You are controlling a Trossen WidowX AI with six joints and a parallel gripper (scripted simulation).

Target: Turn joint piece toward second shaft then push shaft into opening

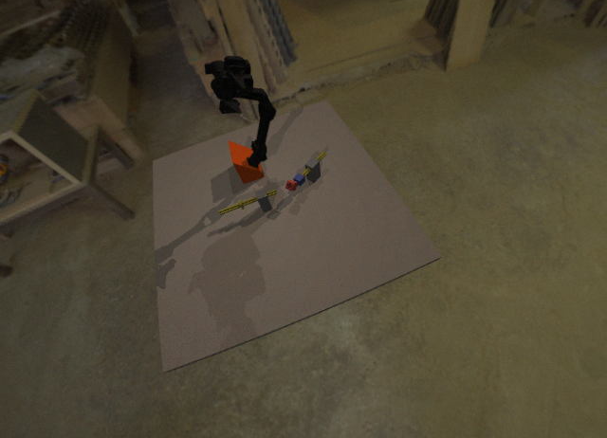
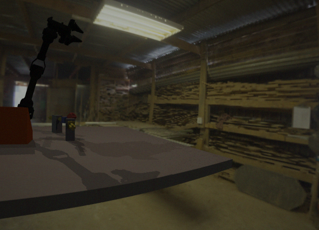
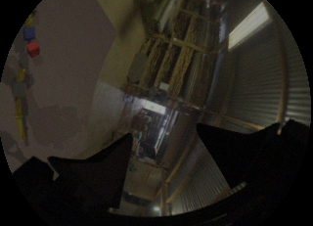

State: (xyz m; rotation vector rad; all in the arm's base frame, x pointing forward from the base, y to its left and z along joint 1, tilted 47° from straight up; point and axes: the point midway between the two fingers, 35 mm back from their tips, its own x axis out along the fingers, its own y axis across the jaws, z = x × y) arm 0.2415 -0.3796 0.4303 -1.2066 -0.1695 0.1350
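The red square joint piece is 30 mm behind my gripper tip, 90 mm to the left of it and 520 mm below it.
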